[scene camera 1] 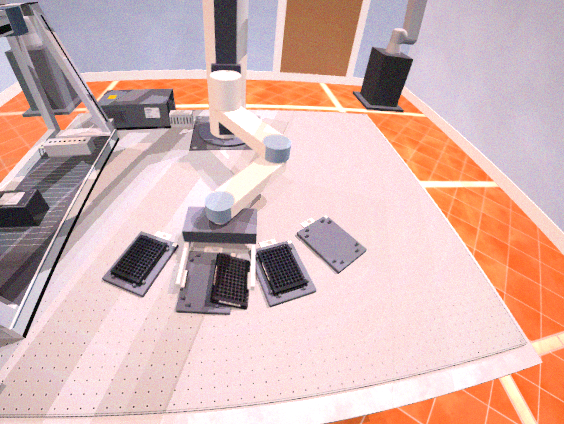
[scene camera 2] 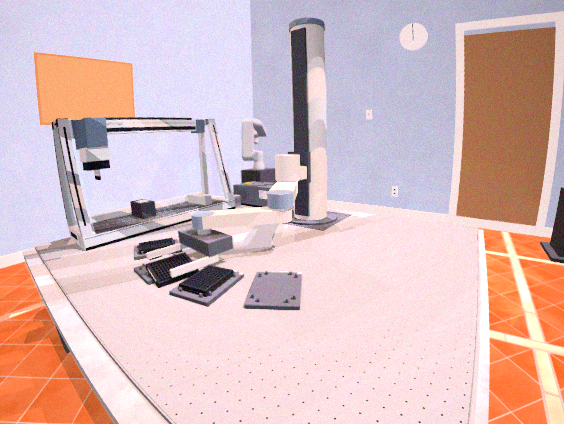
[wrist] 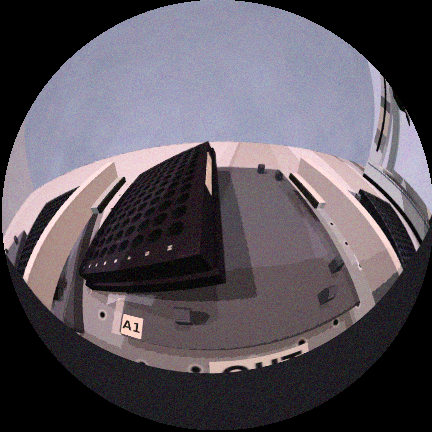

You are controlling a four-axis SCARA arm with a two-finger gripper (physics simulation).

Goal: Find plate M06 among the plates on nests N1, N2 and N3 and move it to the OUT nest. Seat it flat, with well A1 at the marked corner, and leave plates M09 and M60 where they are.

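Places are measured from the arm's base along level axes (x ahead, y left, z up), in millimetres.
Pixels of known places: gripper, between the fingertips: [scene camera 1: 215, 287] [scene camera 2: 157, 264] [wrist: 205, 162]; arm's base, origin of its link: [scene camera 1: 228, 134] [scene camera 2: 310, 220].
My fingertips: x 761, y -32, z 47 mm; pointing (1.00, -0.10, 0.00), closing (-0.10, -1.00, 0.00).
For each thing: its top centre in the pictures, then the offset to it from my fingertips. "spot": a spot on its surface instead.
- black well plate, centre of its top: [wrist: 147, 165] [scene camera 1: 231, 274] [scene camera 2: 171, 261] dy +37, dx -24, dz +11 mm
- OUT nest, centre of its top: [wrist: 243, 198] [scene camera 1: 207, 277] dy -21, dx -34, dz -12 mm
- nest's A1 tag, a spot on its surface: [wrist: 131, 326] spot: dy +42, dx -104, dz -22 mm
- empty nest, centre of its top: [scene camera 2: 275, 283] [scene camera 1: 332, 238] dy +315, dx -131, dz -12 mm
A black well plate [scene camera 1: 231, 281] [scene camera 2: 170, 268] [wrist: 150, 215] lies off-centre on the OUT nest [scene camera 1: 197, 295] [wrist: 285, 240]. It is tilted in the wrist view, its right long side raised and its left side overhanging the nest's left edge. The nest's A1 tag [wrist: 131, 326] shows by the plate's near left corner. My gripper [scene camera 1: 216, 281] [scene camera 2: 160, 264] [wrist: 205, 162] is open, low over the nest, with a finger on either side; the right finger stands well away from the plate. The plate's code is not readable.
Two more black plates stand on neighbouring nests: one [scene camera 1: 140, 259] [scene camera 2: 156, 245] [wrist: 390, 225] and the other [scene camera 1: 281, 267] [scene camera 2: 207, 279] [wrist: 47, 220]. An empty nest [scene camera 1: 331, 243] [scene camera 2: 273, 290] lies beyond the second. A gantry frame [scene camera 1: 65, 215] stands at the left.
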